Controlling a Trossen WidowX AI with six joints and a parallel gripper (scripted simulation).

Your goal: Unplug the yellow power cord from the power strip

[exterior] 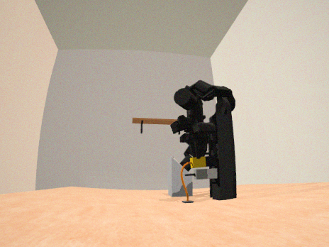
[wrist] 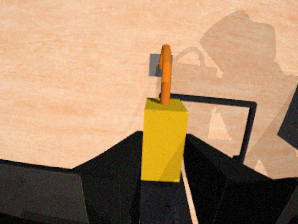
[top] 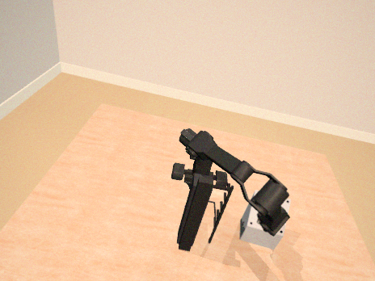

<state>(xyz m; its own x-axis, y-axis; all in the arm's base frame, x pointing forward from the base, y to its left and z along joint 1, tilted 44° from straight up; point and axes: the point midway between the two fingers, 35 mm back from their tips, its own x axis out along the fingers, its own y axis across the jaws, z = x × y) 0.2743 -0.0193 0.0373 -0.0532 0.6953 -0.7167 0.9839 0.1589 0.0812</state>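
The grey anchor lies 140 mm below my gripper tip, 30 mm to the right of it and 10 mm ahead of it. The rest, counted from my gripper tip: yellow plug (20 mm to the left, 10 mm behind).
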